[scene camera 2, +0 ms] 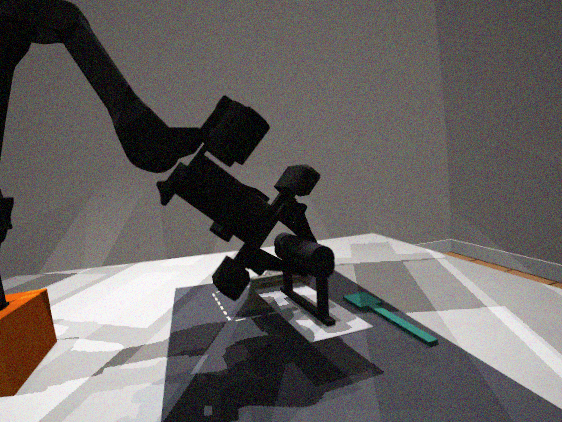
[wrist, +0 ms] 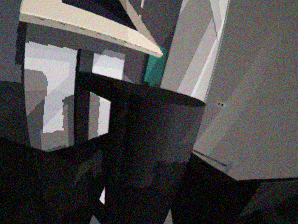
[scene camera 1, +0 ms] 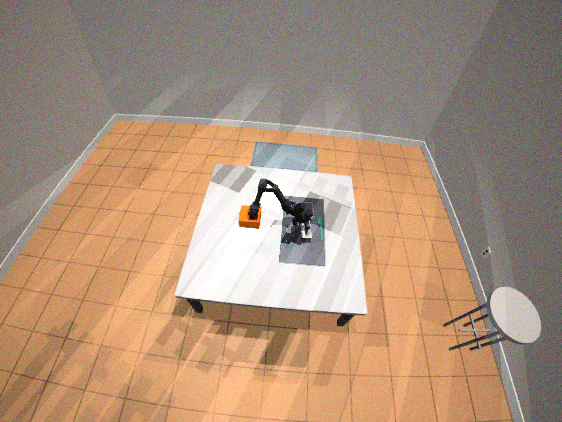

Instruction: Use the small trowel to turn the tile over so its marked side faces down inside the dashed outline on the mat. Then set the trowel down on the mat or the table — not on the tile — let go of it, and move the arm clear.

Note:
The pictures show: the gripper, a teal trowel and a dark mat.
The gripper also shows in the wrist view.

